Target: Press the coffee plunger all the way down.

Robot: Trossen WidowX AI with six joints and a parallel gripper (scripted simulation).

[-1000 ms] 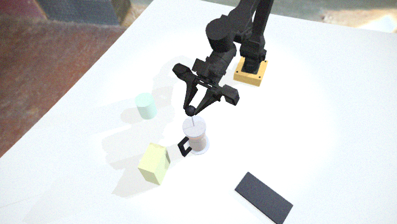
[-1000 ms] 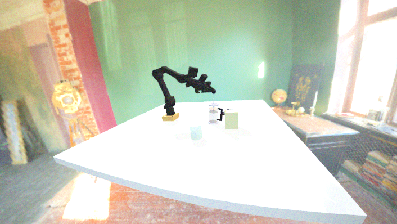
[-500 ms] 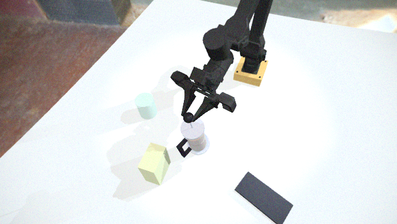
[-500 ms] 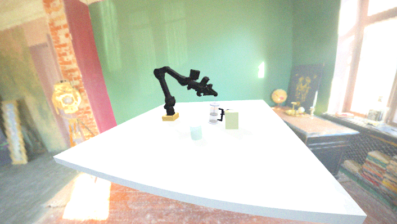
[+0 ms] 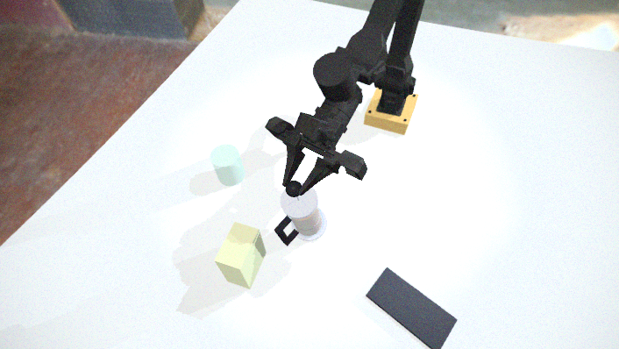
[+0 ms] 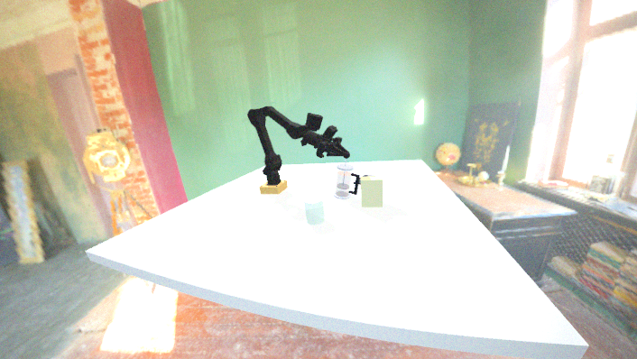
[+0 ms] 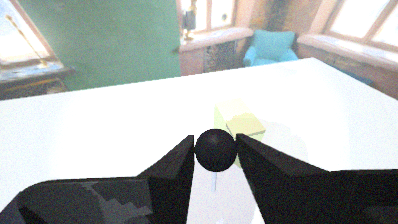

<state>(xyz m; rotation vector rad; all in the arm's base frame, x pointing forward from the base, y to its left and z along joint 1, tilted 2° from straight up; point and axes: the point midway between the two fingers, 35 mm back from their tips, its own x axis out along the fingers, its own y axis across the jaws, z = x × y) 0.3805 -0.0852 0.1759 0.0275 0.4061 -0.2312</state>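
The glass coffee press lies 10 cm below my gripper tip and 1 cm behind it. Round my gripper tip: pale green cylinder: 21 cm to the right, 15 cm below, 10 cm behind; dark flat slab: 25 cm to the left, 19 cm below, 6 cm ahead.
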